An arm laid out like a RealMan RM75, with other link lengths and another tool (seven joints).
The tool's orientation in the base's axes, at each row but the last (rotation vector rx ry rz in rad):
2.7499, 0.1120, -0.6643
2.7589, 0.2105, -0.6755
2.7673, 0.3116, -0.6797
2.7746, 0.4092, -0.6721
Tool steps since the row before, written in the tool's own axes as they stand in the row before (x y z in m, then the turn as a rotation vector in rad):
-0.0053, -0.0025, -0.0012, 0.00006, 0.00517, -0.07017
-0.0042, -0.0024, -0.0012, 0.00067, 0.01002, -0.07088
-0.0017, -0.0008, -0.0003, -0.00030, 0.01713, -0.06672
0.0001, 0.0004, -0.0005, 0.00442, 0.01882, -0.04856
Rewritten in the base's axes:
-0.0046, 0.0027, 0.0027, 0.03118, 0.01718, 0.06069
-0.0037, 0.0023, 0.0024, 0.03304, 0.01285, 0.06220
-0.0016, 0.0006, 0.0009, 0.03237, 0.00474, 0.06062
0.0004, -0.0002, 0.0005, 0.02960, -0.00147, 0.04305

